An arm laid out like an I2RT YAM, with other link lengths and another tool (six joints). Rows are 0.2 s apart.
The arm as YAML. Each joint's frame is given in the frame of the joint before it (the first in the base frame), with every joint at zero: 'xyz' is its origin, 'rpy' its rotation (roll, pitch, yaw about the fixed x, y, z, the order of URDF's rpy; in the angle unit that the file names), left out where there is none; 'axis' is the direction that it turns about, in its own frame. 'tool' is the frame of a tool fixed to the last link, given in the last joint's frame.
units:
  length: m
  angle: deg
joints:
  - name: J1
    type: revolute
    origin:
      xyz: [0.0, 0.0, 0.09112]
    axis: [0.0, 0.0, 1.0]
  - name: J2
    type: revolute
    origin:
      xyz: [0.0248, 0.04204, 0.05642]
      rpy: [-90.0, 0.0, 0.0]
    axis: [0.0, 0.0, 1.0]
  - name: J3
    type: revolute
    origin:
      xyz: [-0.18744, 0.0, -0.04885]
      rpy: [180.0, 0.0, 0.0]
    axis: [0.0, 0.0, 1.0]
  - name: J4
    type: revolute
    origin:
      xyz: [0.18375, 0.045, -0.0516]
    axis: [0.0, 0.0, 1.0]
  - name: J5
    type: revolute
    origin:
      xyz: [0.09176, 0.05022, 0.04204]
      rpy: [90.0, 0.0, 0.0]
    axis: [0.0, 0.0, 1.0]
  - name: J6
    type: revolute
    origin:
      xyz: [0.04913, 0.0, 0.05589]
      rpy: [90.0, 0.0, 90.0]
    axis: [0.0, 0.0, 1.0]
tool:
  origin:
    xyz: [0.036, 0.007, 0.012]
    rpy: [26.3, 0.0, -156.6]
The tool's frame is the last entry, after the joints.
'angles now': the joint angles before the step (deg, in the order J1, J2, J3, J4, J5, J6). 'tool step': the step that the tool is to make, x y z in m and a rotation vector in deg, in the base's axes. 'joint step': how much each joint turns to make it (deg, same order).
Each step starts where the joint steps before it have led.
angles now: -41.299, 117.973, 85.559, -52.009, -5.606, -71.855
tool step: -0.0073, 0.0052, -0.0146, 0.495, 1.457, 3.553
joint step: -0.524, 0.004, -4.444, 2.634, 0.262, -4.131
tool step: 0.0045, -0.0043, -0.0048, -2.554, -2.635, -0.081
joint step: 0.000, 0.000, -2.507, 6.180, 0.153, 0.067
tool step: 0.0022, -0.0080, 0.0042, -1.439, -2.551, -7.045
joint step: 0.003, -0.194, 0.277, 3.003, 0.504, 7.083
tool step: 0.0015, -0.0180, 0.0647, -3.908, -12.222, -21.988
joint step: -0.035, -8.140, 5.178, 0.082, 1.665, 22.521
